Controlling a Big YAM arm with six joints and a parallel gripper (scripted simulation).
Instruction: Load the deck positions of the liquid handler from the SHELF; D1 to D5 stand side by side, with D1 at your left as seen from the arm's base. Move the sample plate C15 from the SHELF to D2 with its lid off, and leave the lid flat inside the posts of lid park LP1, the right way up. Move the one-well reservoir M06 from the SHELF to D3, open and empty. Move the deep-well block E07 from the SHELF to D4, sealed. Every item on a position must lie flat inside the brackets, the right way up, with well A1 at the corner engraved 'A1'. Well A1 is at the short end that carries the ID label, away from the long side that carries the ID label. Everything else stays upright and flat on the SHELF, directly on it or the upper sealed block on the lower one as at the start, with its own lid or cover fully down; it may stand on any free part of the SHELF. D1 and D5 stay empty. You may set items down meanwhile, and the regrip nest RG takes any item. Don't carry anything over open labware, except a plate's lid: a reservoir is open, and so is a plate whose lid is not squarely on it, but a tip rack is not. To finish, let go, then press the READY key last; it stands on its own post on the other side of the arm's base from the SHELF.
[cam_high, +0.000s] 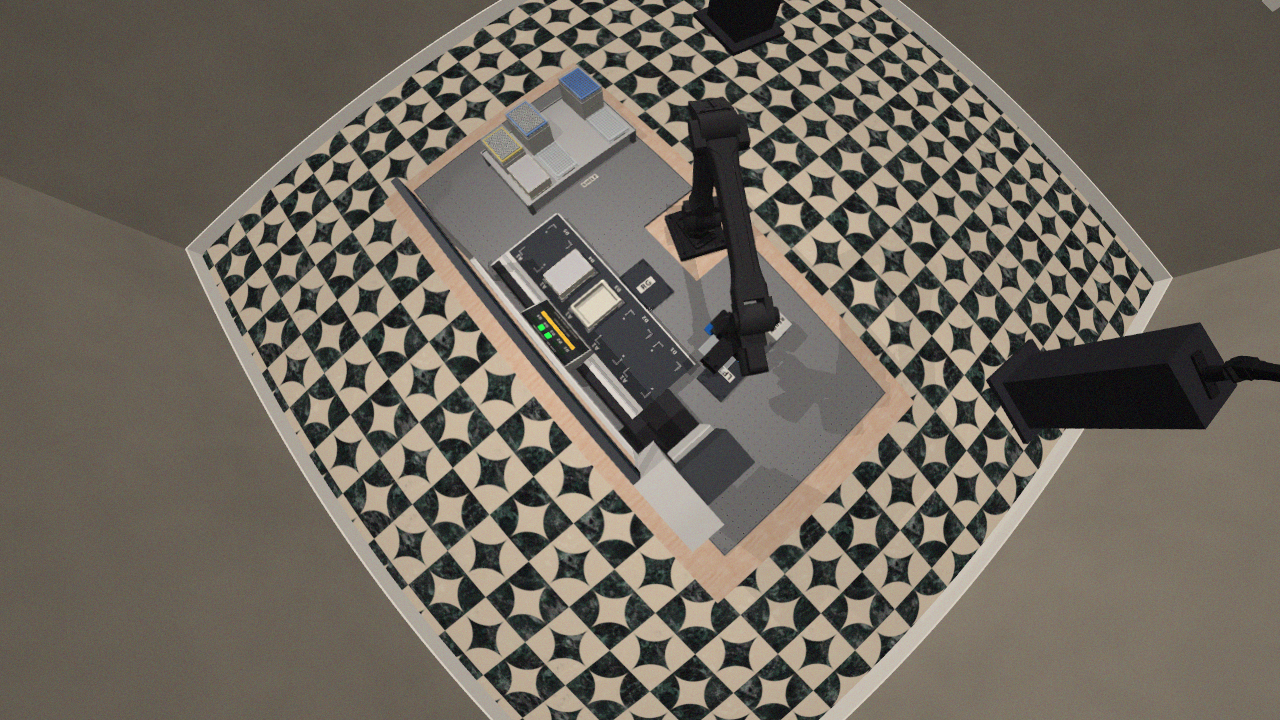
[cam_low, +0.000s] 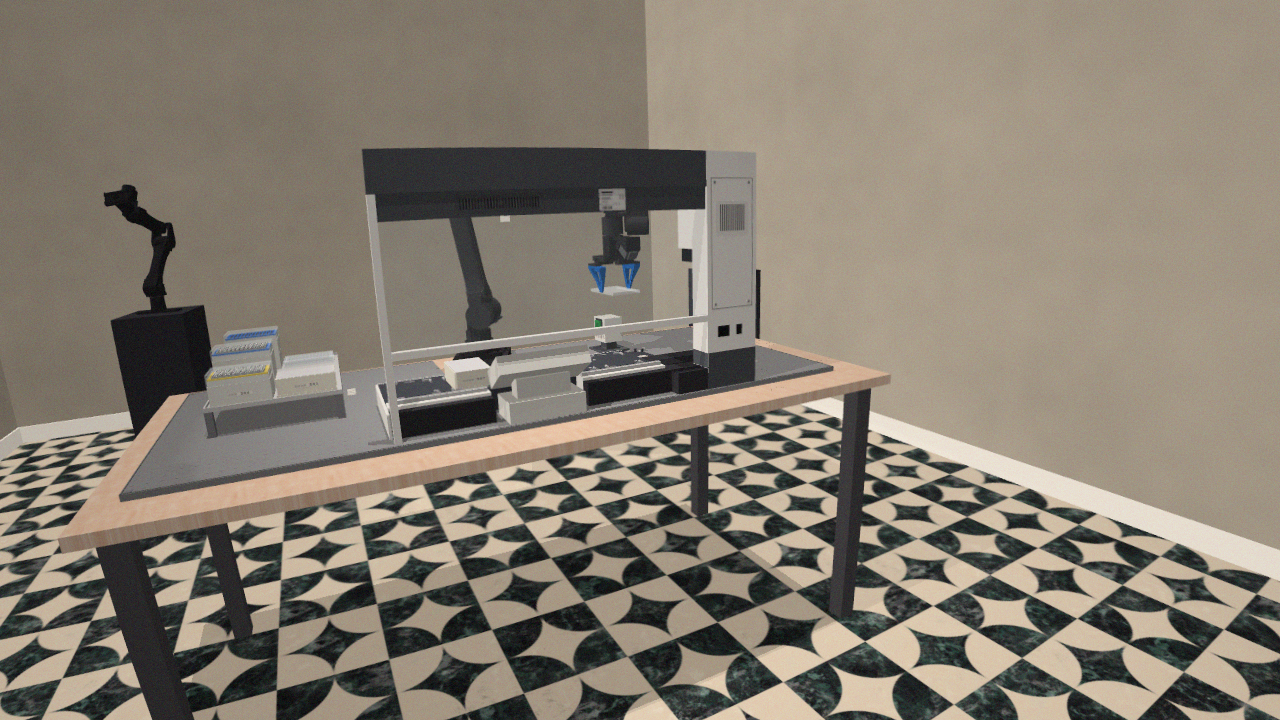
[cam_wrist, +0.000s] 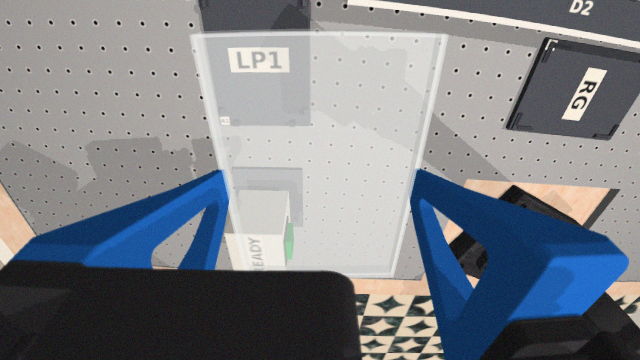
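The dark lid park LP1 is 10 mm behind my hand, 60 mm to the left of it and 210 mm below it. The rest, counted from my hand: clear plate lid (10 mm below); then tower (310 mm ahead, 180 mm to the left, 60 mm above); then READY key (180 mm behind, 130 mm below).
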